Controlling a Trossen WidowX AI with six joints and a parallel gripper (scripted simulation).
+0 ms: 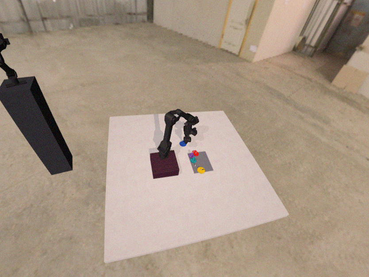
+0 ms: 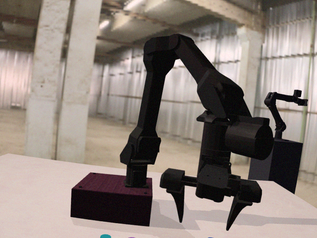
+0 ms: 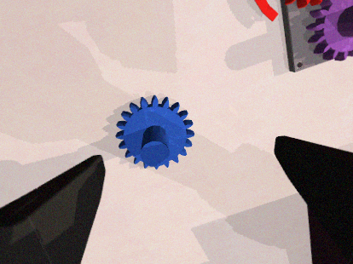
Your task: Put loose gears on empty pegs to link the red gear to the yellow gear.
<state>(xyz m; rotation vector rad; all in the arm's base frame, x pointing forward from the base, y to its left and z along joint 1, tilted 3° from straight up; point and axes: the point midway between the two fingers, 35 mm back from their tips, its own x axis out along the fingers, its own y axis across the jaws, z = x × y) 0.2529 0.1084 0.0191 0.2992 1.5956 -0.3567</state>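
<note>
Now: the blue gear 1 cm behind my gripper tip, 3 cm to the left of it and 6 cm below it. The rest, counted from my gripper tip: purple gear: 14 cm to the right, 5 cm below; teal gear: 1 cm behind, 19 cm to the right, 5 cm below; red gear: 5 cm ahead, 12 cm to the right, 6 cm below.
</note>
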